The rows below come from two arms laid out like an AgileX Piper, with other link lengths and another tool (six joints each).
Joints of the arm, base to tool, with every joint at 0 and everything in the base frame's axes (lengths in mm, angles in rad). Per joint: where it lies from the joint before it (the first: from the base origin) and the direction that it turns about. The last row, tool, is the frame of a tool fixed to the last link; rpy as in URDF.
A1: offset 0 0 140.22 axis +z
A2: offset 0 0 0 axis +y
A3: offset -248.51 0 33.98 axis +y
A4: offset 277.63 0 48.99 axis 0.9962 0 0.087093
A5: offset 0 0 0 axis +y
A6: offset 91.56 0 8 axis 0.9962 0 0.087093
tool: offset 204.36 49 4.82 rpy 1.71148 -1.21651 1.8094
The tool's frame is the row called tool.
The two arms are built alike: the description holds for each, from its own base.
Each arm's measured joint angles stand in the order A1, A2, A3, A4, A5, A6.
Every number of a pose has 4 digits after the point.
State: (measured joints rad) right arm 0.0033 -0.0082 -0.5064 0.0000 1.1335 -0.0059; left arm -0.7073 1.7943 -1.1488 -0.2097 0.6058 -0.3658
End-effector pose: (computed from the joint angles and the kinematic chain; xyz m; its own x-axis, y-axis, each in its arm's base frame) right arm 0.2169 0.0496 0.1900 0.4752 0.3442 0.8098 0.4945 -0.8657 0.0778; left arm 0.3246 -0.2774 -0.0401 0.9679 0.1817 0.1735 0.1839 -0.9829 0.0035
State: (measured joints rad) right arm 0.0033 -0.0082 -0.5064 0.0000 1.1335 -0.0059; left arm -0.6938 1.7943 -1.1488 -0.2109 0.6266 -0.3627
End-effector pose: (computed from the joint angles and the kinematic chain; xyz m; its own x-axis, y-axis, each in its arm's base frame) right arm 0.2169 0.0496 0.1900 0.4752 0.3442 0.8098 0.4945 -0.8657 0.0778; left arm 0.3232 -0.2702 -0.0417 0.9693 0.1873 0.1594 0.1914 -0.9815 -0.0106
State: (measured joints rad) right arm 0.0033 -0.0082 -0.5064 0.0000 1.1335 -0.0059; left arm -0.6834 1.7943 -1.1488 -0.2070 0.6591 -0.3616
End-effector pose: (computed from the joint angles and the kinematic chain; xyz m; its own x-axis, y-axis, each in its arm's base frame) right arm 0.2169 0.0496 0.1900 0.4752 0.3442 0.8098 0.4945 -0.8657 0.0778; left arm 0.3184 -0.2615 -0.0442 0.9726 0.1858 0.1396 0.1924 -0.9807 -0.0352
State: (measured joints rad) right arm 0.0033 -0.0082 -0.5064 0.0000 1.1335 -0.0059; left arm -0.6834 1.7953 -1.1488 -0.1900 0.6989 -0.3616
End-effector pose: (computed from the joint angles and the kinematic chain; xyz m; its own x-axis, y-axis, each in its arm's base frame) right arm 0.2169 0.0496 0.1900 0.4752 0.3442 0.8098 0.4945 -0.8657 0.0778; left arm 0.3107 -0.2526 -0.0472 0.9786 0.1662 0.1215 0.1757 -0.9818 -0.0723
